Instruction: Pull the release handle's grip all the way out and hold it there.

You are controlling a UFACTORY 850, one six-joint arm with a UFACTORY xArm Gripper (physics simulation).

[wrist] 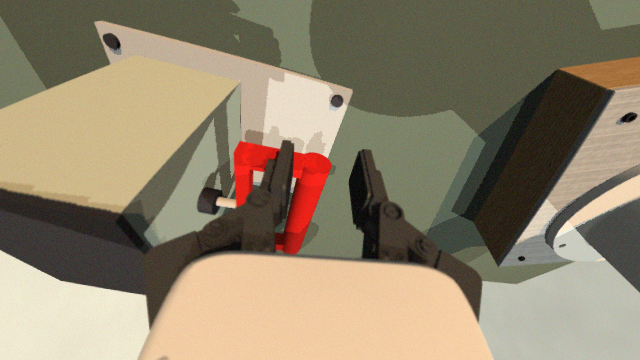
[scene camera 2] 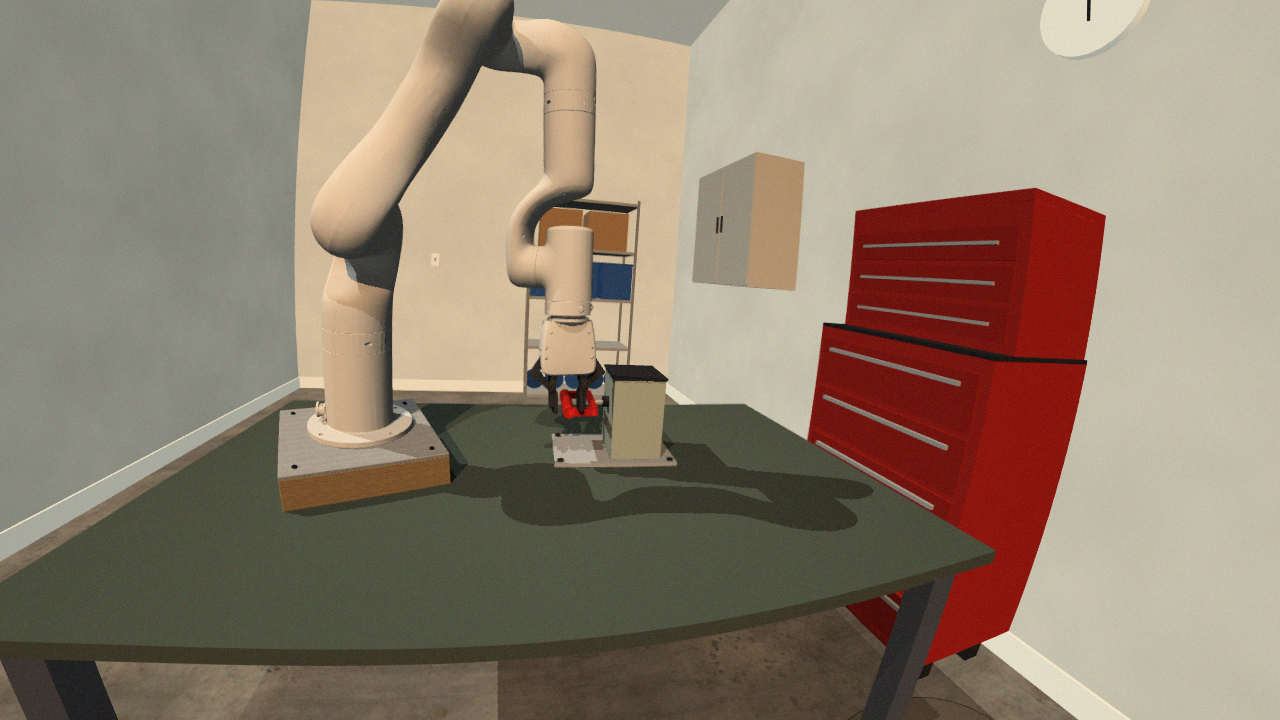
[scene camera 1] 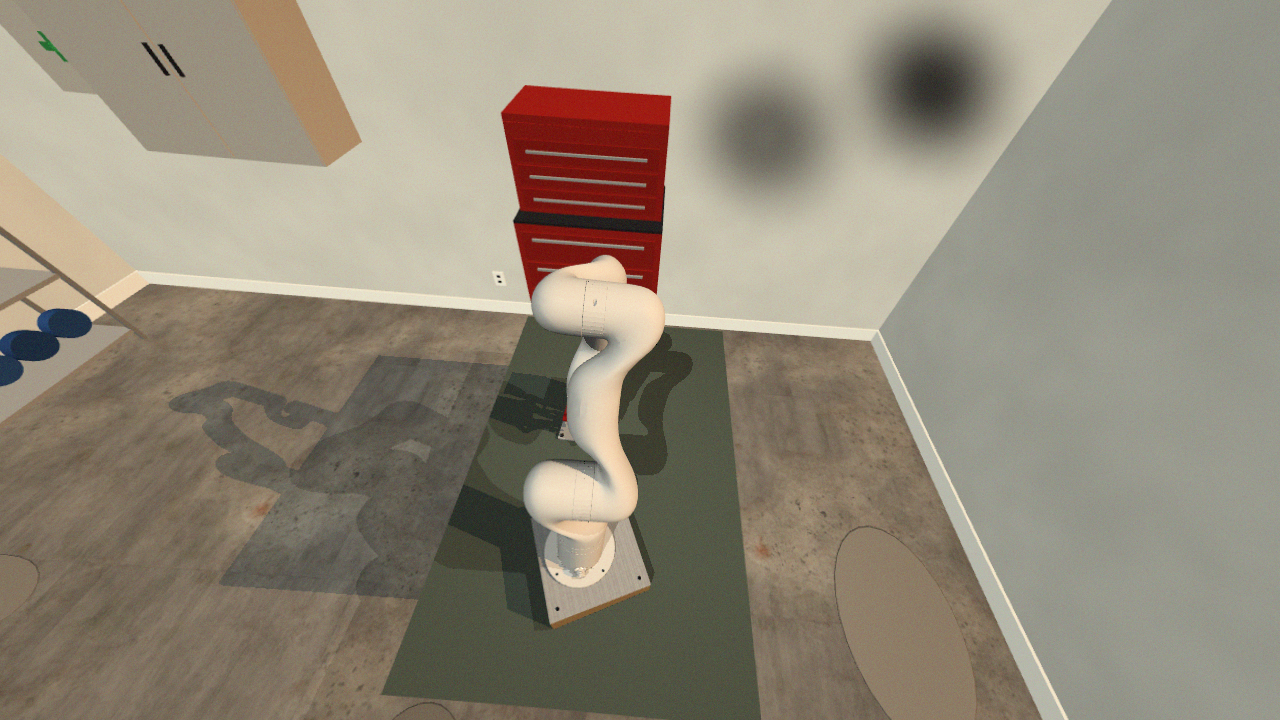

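The release handle's red grip (scene camera 2: 580,412) (wrist: 307,200) is a rectangular loop in front of a beige box (scene camera 2: 640,416) (wrist: 110,130) with a dark top. A short pale rod (wrist: 226,202) joins it to a black collar (wrist: 208,200) on the box face. The box stands on a light base plate (scene camera 1: 566,436) (scene camera 2: 572,452) (wrist: 305,107). My gripper (scene camera 2: 567,404) (wrist: 323,161) is partly open, pointing down. In the wrist view one finger is at the loop's opening, on the box side of the outer bar; the other is beyond the bar, with a gap. The arm hides my gripper in scene camera 1.
The arm's square base (scene camera 1: 595,582) (scene camera 2: 358,501) (wrist: 575,175) stands on the same green table (scene camera 1: 698,537) (scene camera 2: 447,582), on the side of the grip away from the box. A red tool cabinet (scene camera 1: 581,143) (scene camera 2: 930,295) stands by the wall beyond the table.
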